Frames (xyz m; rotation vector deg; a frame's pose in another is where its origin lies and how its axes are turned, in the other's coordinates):
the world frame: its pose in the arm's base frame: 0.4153 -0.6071 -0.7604 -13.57 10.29 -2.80
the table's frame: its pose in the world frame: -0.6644 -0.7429 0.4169 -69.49 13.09 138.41
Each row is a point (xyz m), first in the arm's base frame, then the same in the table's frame.
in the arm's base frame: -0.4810 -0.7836 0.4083
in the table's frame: -0.1010 -0.0839 0.6822
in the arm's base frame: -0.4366 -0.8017 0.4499
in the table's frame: -0.1636 -0.0790 0.6726
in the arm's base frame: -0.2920 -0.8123 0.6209
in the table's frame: -0.3866 -0.0951 0.6881
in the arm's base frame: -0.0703 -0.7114 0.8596
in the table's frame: -0.6943 -0.2251 0.7568
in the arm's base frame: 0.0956 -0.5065 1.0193
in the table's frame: -0.8919 -0.4369 0.8622
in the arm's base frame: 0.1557 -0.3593 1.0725
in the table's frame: -0.9495 -0.5768 0.9346
